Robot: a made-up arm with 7 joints.
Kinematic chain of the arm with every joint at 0, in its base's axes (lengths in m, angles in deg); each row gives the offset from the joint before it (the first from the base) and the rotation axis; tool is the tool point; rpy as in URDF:
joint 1: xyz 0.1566 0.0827 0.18 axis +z
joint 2: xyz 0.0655 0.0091 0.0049 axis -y
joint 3: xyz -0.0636 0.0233 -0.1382 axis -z
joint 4: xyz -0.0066 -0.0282 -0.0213 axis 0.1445 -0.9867 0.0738
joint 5: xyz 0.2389 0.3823 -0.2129 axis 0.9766 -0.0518 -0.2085
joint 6: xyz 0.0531 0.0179 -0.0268 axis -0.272 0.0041 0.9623
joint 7: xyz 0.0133 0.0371 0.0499 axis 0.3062 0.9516 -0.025
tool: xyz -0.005 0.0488 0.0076 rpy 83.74 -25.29 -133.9
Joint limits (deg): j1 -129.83..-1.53 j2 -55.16..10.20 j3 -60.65..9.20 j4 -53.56..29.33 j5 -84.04..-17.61 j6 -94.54..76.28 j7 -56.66..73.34
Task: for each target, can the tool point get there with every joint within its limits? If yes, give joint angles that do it. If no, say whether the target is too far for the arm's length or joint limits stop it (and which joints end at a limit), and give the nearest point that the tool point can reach.
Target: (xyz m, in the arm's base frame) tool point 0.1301 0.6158 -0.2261
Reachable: yes | joints -46.30 -22.12 -35.37 -37.47 -51.90 44.23 -1.08
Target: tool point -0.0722 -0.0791 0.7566
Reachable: no: joint limits stop it (at a limit: joint 1, joint 2, joint 3, joint 4, joint 5, joint 6) | nearest point -0.4265 0.1923 0.2049 | short by 0.710 m
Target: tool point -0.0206 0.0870 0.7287
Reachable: no: joint limits stop it (at a limit: joint 1, joint 2, joint 3, joint 4, joint 5, joint 6) | nearest point -0.1390 0.5599 0.3227 | short by 0.634 m
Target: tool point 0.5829 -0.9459 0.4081
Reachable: no: too far | nearest point 0.4000 -0.5045 0.1069 | short by 0.565 m
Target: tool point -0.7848 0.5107 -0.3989
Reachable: no: too far | nearest point -0.4208 0.3504 -0.1878 | short by 0.450 m
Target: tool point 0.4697 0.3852 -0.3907
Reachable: yes | joints -34.35 4.36 -9.22 -24.35 -70.88 12.52 -26.00
